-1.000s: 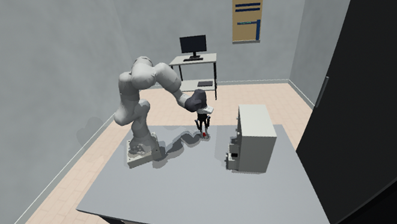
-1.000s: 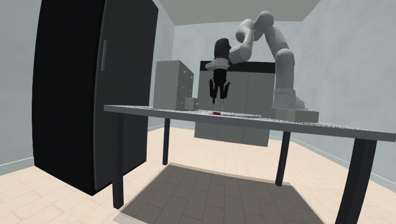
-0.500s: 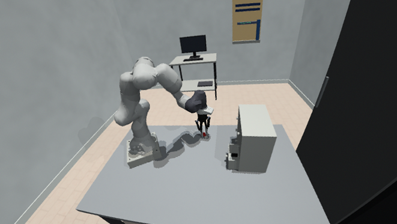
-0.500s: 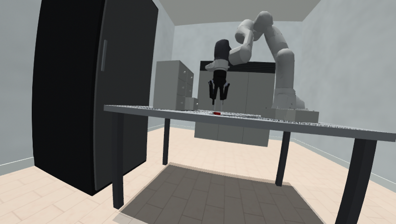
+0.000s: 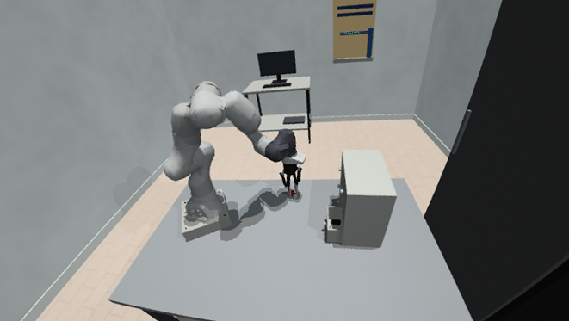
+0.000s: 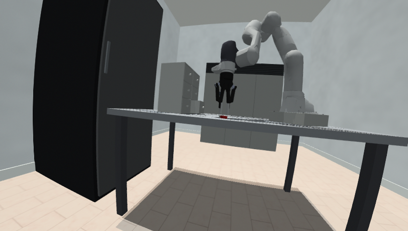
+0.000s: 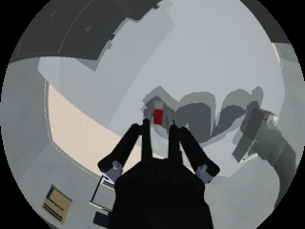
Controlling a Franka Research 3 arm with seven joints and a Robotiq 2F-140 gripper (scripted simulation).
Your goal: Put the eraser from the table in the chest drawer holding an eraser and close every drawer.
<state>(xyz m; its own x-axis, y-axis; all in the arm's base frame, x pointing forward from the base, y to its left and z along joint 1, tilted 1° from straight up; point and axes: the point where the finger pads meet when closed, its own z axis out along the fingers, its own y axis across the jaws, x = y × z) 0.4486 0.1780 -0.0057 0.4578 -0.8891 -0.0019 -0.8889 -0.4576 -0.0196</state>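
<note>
Now: the red eraser 50 mm below my hand and 10 mm to the right of it.
</note>
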